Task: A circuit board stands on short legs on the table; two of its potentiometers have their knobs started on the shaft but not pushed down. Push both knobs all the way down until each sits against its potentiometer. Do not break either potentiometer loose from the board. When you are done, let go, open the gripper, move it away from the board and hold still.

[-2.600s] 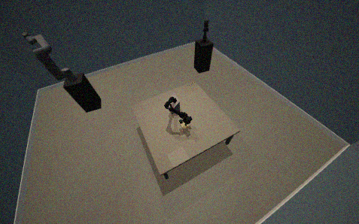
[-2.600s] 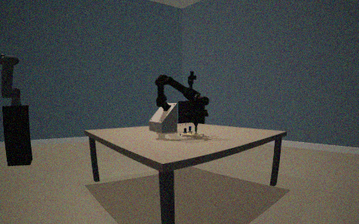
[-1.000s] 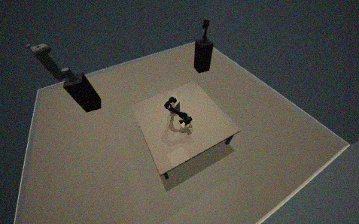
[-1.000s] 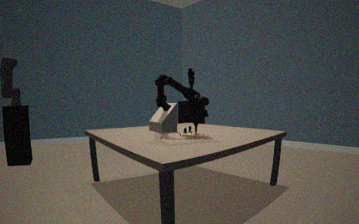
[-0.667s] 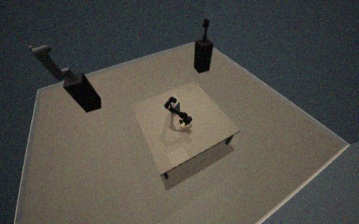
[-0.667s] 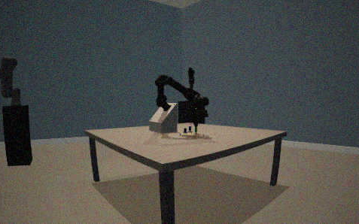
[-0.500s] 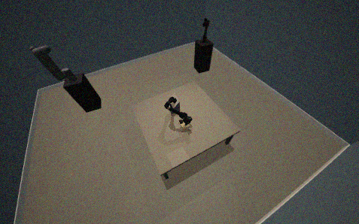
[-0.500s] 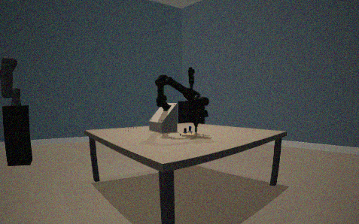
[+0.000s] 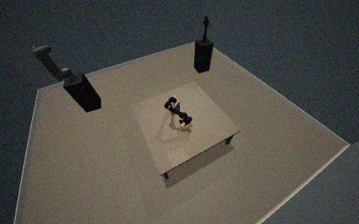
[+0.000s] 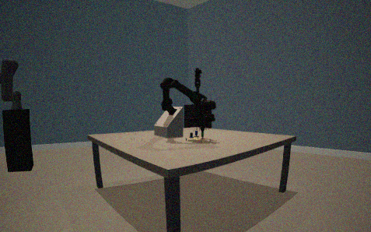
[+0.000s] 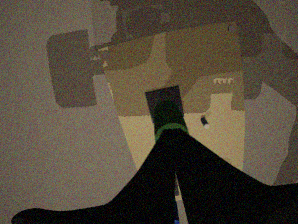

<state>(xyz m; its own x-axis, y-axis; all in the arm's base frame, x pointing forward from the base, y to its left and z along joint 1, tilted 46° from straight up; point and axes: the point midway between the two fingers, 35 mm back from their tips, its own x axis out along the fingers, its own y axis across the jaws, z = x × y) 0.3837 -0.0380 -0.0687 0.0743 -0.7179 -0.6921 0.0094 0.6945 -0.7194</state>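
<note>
My gripper tip is 80 mm past the blue knob and 20 mm above it.
</note>
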